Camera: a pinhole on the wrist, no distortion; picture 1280 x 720 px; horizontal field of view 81.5 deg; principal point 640.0 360.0 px. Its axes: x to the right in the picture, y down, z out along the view. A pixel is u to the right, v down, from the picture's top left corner.
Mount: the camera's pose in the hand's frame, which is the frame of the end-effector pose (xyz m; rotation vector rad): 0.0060 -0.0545 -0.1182 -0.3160 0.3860 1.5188
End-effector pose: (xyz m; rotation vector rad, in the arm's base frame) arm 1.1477 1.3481 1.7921 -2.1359 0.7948 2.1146
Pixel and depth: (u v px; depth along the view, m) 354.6 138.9 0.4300
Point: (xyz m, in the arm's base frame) 0.8363 1.4404 1.6164
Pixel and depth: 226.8 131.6 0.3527
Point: 0.9115 1.4805 1.6231
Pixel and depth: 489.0 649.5 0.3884
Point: 0.8857 1.4491 1.9075
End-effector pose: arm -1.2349 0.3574 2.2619 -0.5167 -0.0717 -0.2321
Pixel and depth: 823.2 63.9 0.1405
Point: -1.1591 0.3692 2.2456
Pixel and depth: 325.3 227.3 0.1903
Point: -1.1998 0.3522 2.3653
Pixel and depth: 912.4 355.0 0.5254
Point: -1.1188 0.7770 2.3348
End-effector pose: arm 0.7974 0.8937 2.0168 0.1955 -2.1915 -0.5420
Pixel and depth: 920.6 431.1 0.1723
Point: 0.7948 0.9679 2.0462
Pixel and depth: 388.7 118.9 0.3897
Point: 0.4818 0.9275 1.9633
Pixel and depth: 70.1 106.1 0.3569
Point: 0.4549 0.8132 1.8768
